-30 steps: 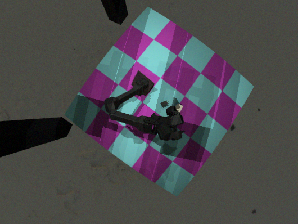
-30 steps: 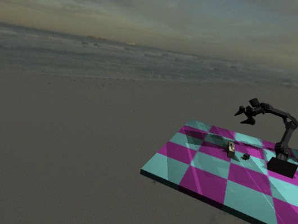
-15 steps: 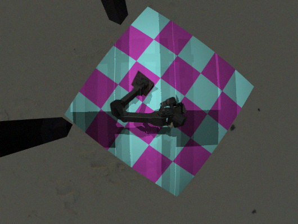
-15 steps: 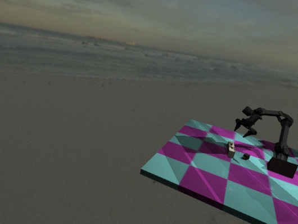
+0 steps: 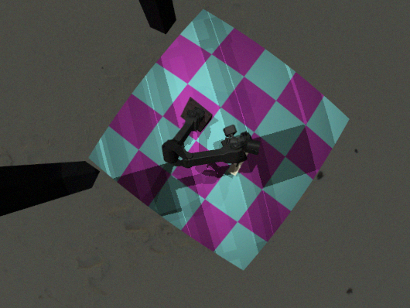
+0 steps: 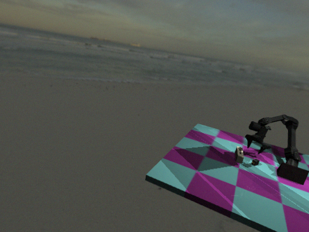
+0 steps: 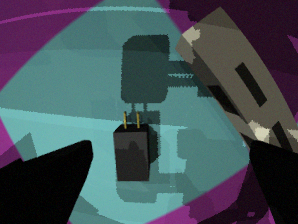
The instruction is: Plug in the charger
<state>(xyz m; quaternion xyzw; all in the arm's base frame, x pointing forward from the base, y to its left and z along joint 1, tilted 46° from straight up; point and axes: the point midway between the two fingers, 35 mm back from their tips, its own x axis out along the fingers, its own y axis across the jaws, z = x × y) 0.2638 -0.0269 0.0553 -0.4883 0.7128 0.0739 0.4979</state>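
Right now my gripper tip is 3 cm past the two-prong charger, 1 cm to the right of it and 9 cm above it.
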